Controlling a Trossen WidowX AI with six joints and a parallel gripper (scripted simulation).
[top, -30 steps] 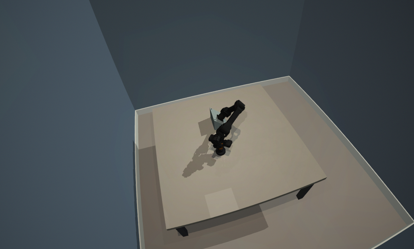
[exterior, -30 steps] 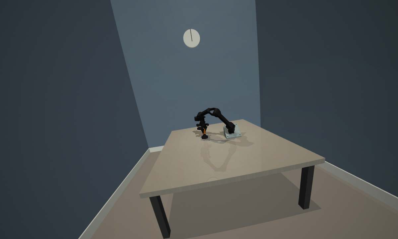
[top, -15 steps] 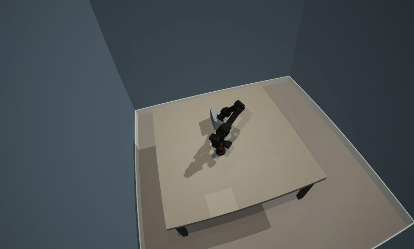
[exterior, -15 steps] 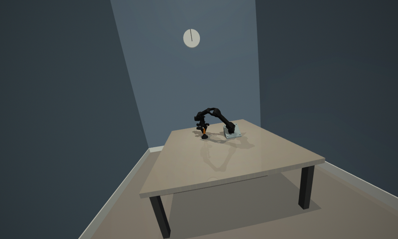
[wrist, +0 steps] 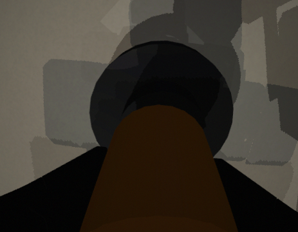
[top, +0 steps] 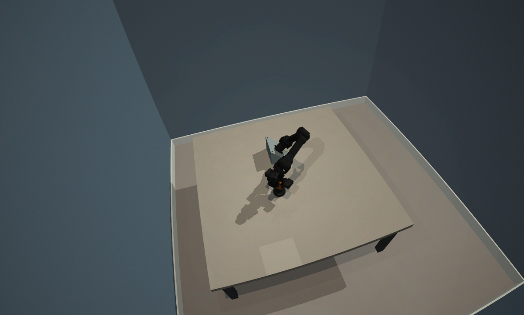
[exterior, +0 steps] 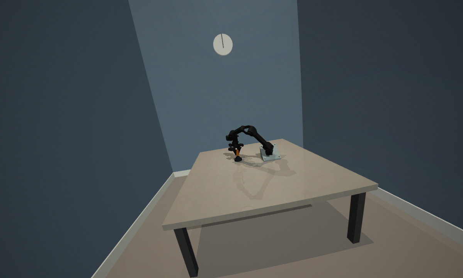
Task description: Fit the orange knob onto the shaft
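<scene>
The orange knob is 20 mm above my gripper tip. Also, from my gripper tip: dark round pedestal: 40 mm below.
</scene>
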